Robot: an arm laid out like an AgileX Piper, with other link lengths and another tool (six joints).
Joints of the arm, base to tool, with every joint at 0 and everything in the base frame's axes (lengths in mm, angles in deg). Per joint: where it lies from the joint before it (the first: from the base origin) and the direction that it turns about. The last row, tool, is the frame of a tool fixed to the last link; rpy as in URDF.
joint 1: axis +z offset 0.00 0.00 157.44
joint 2: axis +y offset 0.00 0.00 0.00
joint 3: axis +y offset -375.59 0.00 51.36
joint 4: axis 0.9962 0 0.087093 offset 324.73 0.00 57.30
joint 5: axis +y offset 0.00 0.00 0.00
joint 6: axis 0.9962 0 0.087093 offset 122.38 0.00 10.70
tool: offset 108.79 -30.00 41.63 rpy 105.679 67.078 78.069
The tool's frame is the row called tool.
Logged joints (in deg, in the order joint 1, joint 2, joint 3, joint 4, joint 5, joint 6), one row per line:
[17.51 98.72 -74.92 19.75 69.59 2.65]
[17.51 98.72 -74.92 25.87 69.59 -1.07]
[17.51 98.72 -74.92 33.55 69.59 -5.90]
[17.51 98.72 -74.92 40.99 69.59 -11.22]
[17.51 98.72 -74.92 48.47 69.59 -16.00]
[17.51 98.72 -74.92 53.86 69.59 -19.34]
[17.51 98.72 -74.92 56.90 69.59 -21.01]
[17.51 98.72 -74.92 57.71 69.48 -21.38]
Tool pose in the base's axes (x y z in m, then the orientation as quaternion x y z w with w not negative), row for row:
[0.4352 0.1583 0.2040 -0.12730 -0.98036 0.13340 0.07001]
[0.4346 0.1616 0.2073 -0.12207 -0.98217 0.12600 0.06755]
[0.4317 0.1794 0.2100 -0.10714 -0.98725 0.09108 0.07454]
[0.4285 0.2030 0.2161 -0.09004 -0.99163 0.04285 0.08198]
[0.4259 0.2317 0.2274 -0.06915 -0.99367 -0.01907 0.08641]
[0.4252 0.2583 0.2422 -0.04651 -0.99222 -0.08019 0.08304]
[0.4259 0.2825 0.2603 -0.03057 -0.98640 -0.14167 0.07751]
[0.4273 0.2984 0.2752 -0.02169 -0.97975 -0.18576 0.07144]
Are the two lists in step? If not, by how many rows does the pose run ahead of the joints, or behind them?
The pose runs 2 rows behind the joints: the pose in row i belongs to the joints in row i - 2.
